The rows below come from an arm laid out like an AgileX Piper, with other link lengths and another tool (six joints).
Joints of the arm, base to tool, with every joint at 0 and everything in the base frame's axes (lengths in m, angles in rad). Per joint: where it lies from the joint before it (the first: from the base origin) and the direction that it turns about. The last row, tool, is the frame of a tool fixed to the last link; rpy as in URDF.
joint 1: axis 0 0 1 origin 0 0 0.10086
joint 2: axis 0 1 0 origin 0 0 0
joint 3: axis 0 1 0 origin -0.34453 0 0.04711
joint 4: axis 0.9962 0 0.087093 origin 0.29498 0 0.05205
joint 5: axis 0 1 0 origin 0 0 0
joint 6: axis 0.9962 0 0.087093 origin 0.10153 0 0.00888
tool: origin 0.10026 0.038 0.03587 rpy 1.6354 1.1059 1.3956
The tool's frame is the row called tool.
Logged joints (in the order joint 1, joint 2, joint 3, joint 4, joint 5, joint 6), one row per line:
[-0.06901 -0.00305 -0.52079 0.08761 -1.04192 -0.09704]
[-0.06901 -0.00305 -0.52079 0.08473 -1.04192 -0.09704]
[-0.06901 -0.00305 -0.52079 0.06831 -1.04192 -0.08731]
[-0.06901 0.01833 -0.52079 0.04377 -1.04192 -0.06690]
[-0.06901 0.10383 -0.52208 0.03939 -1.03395 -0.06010]
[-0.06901 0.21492 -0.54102 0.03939 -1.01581 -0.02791]
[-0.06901 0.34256 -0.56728 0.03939 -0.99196 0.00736]
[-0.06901 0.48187 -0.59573 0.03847 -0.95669 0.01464]
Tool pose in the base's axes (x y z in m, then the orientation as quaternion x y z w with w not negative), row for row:
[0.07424 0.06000 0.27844 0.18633 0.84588 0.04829 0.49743]
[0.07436 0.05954 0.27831 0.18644 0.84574 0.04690 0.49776]
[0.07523 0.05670 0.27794 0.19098 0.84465 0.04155 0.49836]
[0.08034 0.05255 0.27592 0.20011 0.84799 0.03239 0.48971]
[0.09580 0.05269 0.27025 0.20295 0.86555 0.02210 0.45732]
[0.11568 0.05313 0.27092 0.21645 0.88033 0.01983 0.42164]
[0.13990 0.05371 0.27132 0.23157 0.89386 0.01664 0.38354]
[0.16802 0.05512 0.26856 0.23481 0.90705 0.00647 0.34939]
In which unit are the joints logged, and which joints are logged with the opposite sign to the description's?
The joints are logged in radians. Opposite sign: joint 1, joint 5.
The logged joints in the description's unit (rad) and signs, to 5 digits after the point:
[0.06901 -0.00305 -0.52079 0.08761 1.04192 -0.09704]
[0.06901 -0.00305 -0.52079 0.08473 1.04192 -0.09704]
[0.06901 -0.00305 -0.52079 0.06831 1.04192 -0.08731]
[0.06901 0.01833 -0.52079 0.04377 1.04192 -0.06690]
[0.06901 0.10383 -0.52208 0.03939 1.03395 -0.06010]
[0.06901 0.21492 -0.54102 0.03939 1.01581 -0.02791]
[0.06901 0.34256 -0.56728 0.03939 0.99196 0.00736]
[0.06901 0.48187 -0.59573 0.03847 0.95669 0.01464]

